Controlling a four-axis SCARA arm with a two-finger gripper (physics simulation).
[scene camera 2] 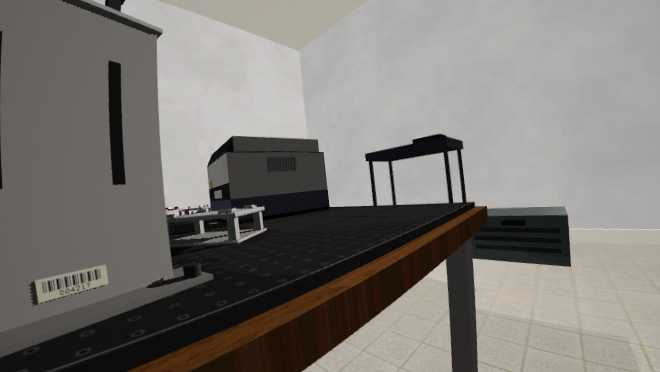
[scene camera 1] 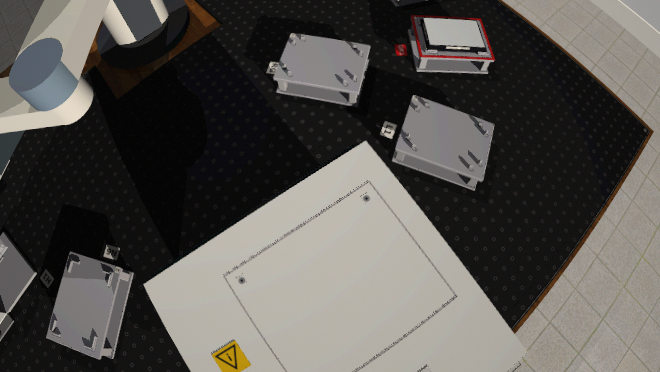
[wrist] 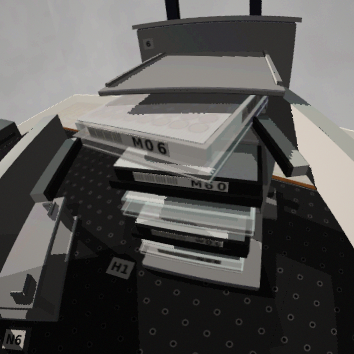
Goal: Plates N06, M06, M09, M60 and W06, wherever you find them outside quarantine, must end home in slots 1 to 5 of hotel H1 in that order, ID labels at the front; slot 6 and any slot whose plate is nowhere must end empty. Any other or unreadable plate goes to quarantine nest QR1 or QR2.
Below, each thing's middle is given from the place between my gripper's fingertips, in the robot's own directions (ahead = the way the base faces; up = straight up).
Now: hand 5 cm to the left of the grey hotel shelf (wrist: 237, 72) and 1 cm below it.
